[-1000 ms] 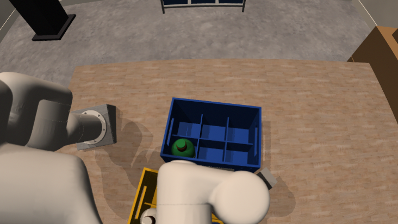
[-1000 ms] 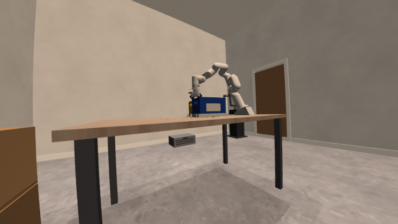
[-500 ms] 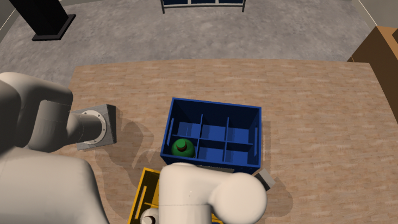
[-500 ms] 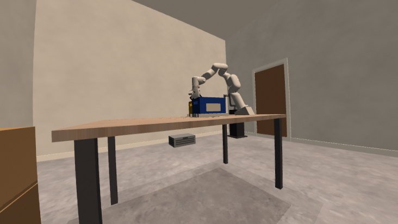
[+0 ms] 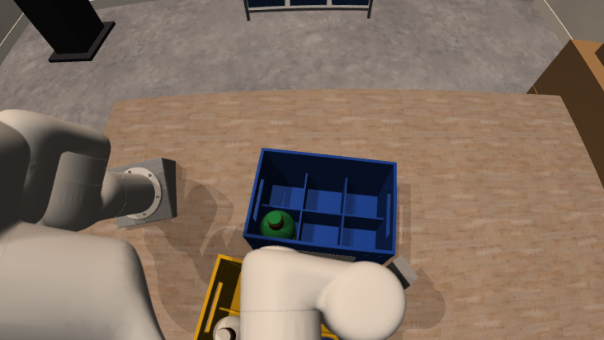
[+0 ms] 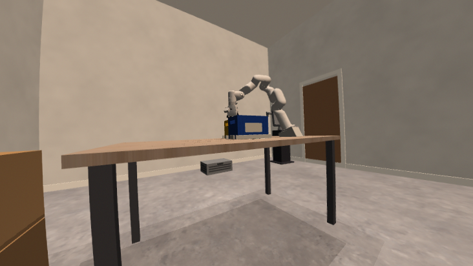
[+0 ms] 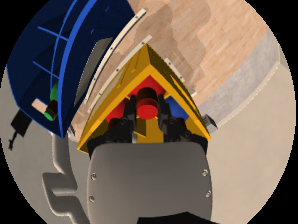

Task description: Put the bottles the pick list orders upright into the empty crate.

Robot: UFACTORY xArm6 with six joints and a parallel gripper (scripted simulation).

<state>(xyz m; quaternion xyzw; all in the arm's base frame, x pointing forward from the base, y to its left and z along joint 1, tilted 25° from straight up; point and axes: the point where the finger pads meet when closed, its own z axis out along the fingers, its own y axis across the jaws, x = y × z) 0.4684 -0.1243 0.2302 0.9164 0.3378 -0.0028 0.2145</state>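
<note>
The red bottle is 70 mm below my hand. Also, from my hand: yellow crate (90 mm behind, 30 mm to the right, 70 mm below); then white bottle (190 mm behind, 70 mm to the right, 70 mm below); then blue bottle (10 mm behind, 90 mm to the right, 70 mm below).
</note>
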